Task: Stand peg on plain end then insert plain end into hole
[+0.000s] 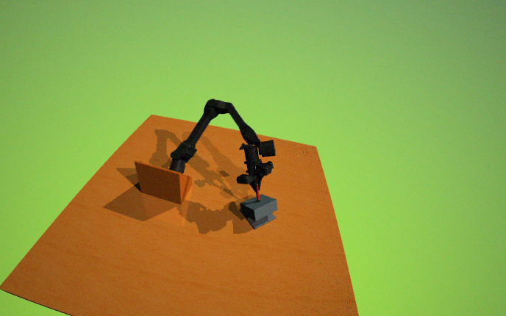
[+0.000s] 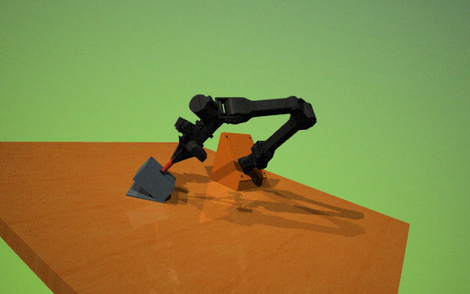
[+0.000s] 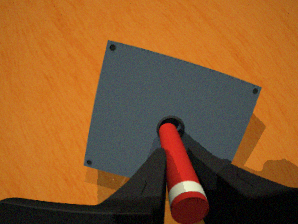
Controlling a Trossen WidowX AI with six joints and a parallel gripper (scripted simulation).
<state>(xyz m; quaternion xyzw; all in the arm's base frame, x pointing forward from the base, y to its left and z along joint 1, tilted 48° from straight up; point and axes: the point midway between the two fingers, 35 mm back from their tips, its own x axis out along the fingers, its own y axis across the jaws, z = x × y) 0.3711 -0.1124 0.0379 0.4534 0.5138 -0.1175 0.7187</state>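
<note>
Now: the grey sloped panel 70 mm below my gripper tip, 30 mm to the right of it and 20 mm ahead of it. Round my gripper tip: red peg 10 mm to the left, 10 mm behind, 10 mm above.
</note>
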